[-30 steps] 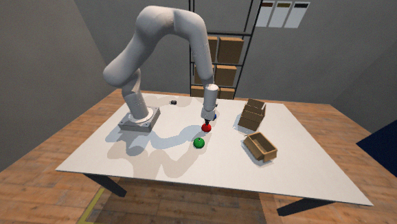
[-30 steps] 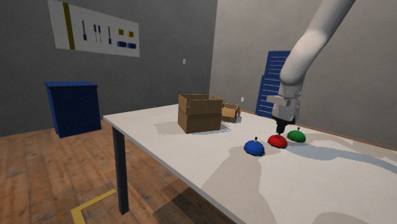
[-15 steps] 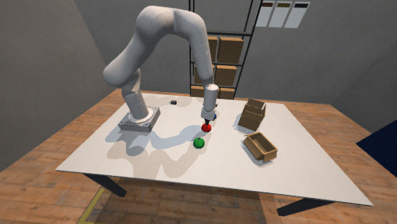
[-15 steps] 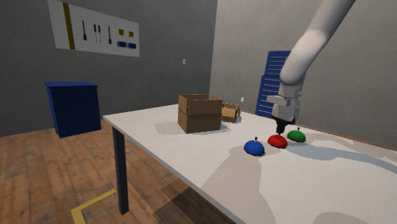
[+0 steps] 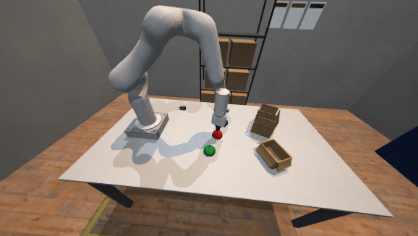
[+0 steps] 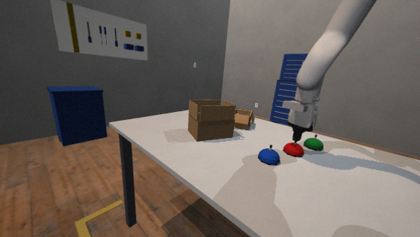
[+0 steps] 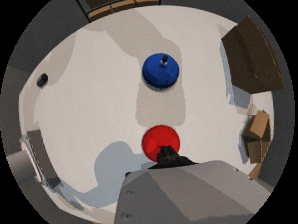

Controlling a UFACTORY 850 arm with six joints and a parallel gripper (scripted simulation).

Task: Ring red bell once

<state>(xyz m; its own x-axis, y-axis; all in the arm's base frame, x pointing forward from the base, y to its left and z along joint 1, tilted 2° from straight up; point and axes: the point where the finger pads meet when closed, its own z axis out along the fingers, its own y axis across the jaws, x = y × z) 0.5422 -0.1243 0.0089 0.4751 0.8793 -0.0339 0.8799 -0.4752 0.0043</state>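
Right now my hand is 40 mm above the red bell. Also, from my hand: blue bell: 140 mm to the left, 80 mm ahead, 40 mm below; dark object: 380 mm to the left, 310 mm behind, 60 mm below; green bell: 140 mm to the right, 80 mm behind, 40 mm below.
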